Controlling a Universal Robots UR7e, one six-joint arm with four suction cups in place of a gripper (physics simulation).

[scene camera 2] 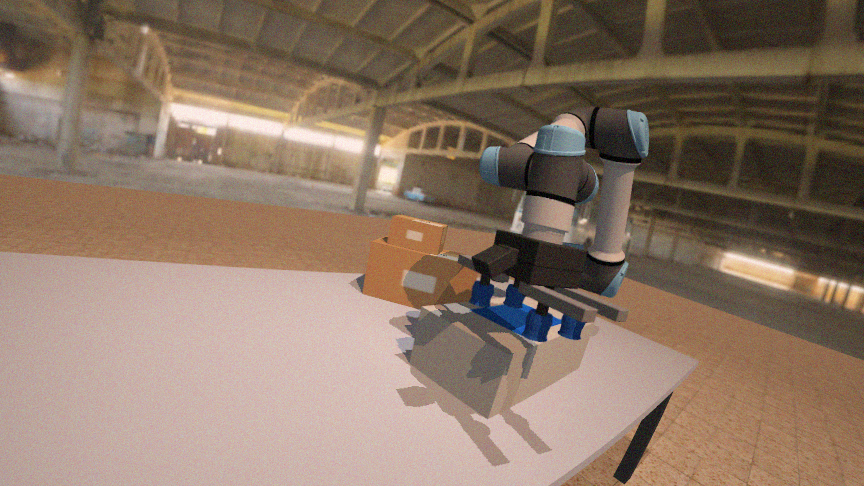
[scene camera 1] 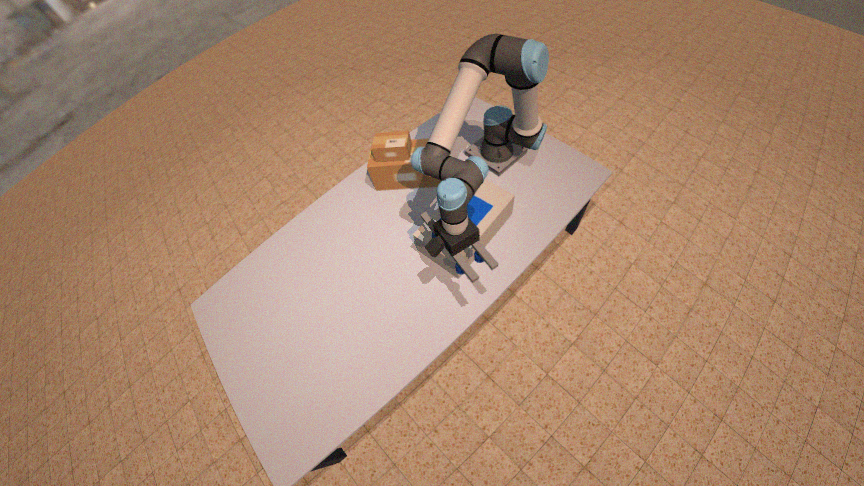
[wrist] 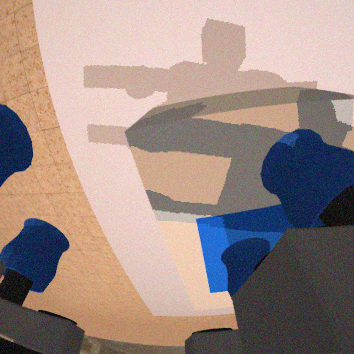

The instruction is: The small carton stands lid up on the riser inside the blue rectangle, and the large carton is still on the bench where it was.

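Places are measured from the arm's base along level axes (x ahead, y right, z down), in millimetres.
Pixels of known places: hand at its tool point: (scene camera 2: 522,318) (wrist: 142,212); arm's base at its link origin: (scene camera 1: 496,151).
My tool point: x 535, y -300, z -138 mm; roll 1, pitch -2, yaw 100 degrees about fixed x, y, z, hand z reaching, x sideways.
Note:
For each thing: its top centre in the pictures, then the offset to it from my tool point. Level surfaces: height alone.
- small orange-brown carton at its top centre: (scene camera 2: 421,220) (scene camera 1: 390,139) dx -141, dy +534, dz -64 mm
- large orange-brown carton at its top centre: (scene camera 2: 428,250) (scene camera 1: 403,152) dx -171, dy +509, dz +14 mm
- beige riser at its top centre: (wrist: 254,259) (scene camera 2: 520,316) (scene camera 1: 465,214) dx -135, dy +106, dz +49 mm
- blue rectangle at its top centre: (wrist: 254,259) (scene camera 2: 520,316) (scene camera 1: 465,214) dx -135, dy +106, dz +49 mm
- pale bench at its surface level: dz +169 mm
The small orange-brown carton (scene camera 1: 381,148) (scene camera 2: 416,243) sits on top of the large orange-brown carton (scene camera 1: 379,176) (scene camera 2: 383,275), with pale labels on its top and side. The large carton stands on the bench behind the riser. The beige riser (scene camera 1: 503,195) (scene camera 2: 558,362) (wrist: 180,177) bears the blue rectangle (scene camera 1: 481,208) (scene camera 2: 506,319) (wrist: 210,257), partly covered by the gripper. My gripper (scene camera 1: 457,250) (scene camera 2: 525,310) is low over the riser, its four blue cups pointing down and no carton under them. Whether the cups touch the riser, I cannot tell.
The pale bench (scene camera 1: 332,290) (scene camera 2: 181,362) (wrist: 150,30) carries the cartons, riser and arm base (scene camera 1: 498,154). The arm reaches over from its base, close beside the cartons in the first scene view. The bench edge runs near the riser. Arm shadows fall across the riser and bench.

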